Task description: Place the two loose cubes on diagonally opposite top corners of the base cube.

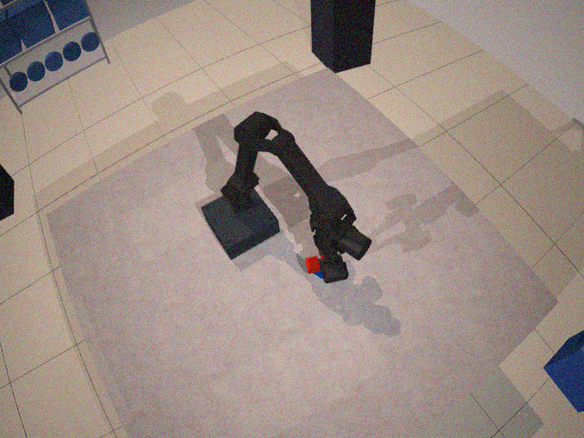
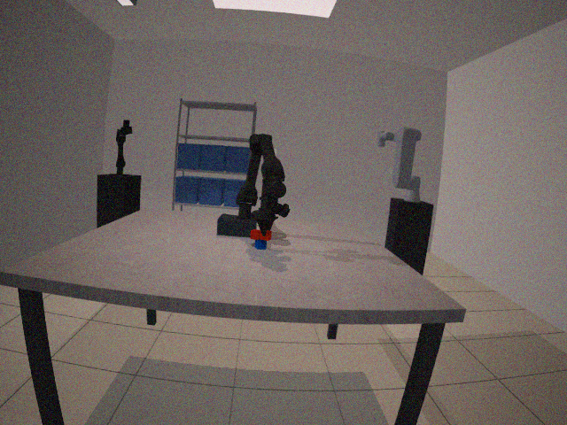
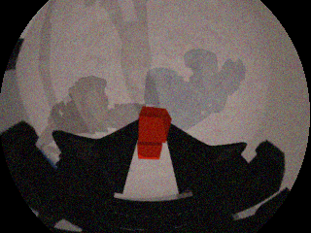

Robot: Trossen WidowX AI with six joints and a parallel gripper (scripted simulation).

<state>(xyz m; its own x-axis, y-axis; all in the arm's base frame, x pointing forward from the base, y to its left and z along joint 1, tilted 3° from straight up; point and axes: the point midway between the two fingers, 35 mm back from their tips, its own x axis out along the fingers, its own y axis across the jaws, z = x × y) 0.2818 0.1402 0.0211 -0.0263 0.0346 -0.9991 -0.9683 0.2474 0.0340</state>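
Right now the blue cube is 10 mm behind my gripper tip, 20 mm to the right of it and 40 mm below it.
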